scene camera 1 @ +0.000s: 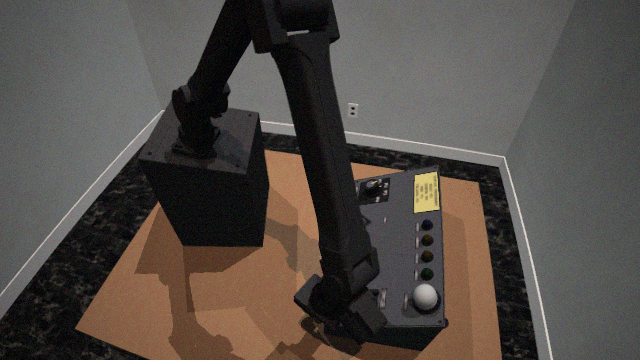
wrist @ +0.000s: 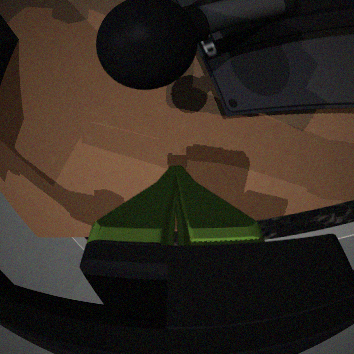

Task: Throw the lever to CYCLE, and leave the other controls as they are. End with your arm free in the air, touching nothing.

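Pixels of known places: gripper, fingertip midpoint: [scene camera 1: 313, 312] [wrist: 175, 174]; arm's base, link origin: [scene camera 1: 196, 141].
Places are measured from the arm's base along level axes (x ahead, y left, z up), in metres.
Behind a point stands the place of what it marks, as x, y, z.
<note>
The lever shows in the wrist view as a large black ball knob [wrist: 145, 45] {0.374, -0.238, -0.172} on a grey shaft at the top, sticking out past the edge of the dark control panel [scene camera 1: 397, 250] {0.525, -0.115, -0.204} [wrist: 305, 95] {0.424, -0.299, -0.246}. In the scene view the arm hides the lever. No CYCLE lettering is readable, so I cannot tell the lever's setting. My gripper [wrist: 175, 174] {0.338, -0.301, -0.203} is shut, its green fingertips together with nothing between them. In the wrist view the tips are below the knob with a visible gap; depth is hard to judge. In the scene view the fingers are hidden behind the wrist.
The panel also carries a white dome [scene camera 1: 425, 296] {0.567, -0.273, -0.127}, a column of small coloured lamps [scene camera 1: 427, 240] {0.591, -0.110, -0.156}, a yellow notice [scene camera 1: 426, 192] {0.609, 0.067, -0.171} and a rotary knob [scene camera 1: 373, 187] {0.460, 0.103, -0.209}. The arm's dark pedestal [scene camera 1: 225, 205] {0.076, -0.080, -0.141} stands left on the orange mat [scene camera 1: 250, 285] {0.144, -0.199, -0.336}. Grey walls surround them.
</note>
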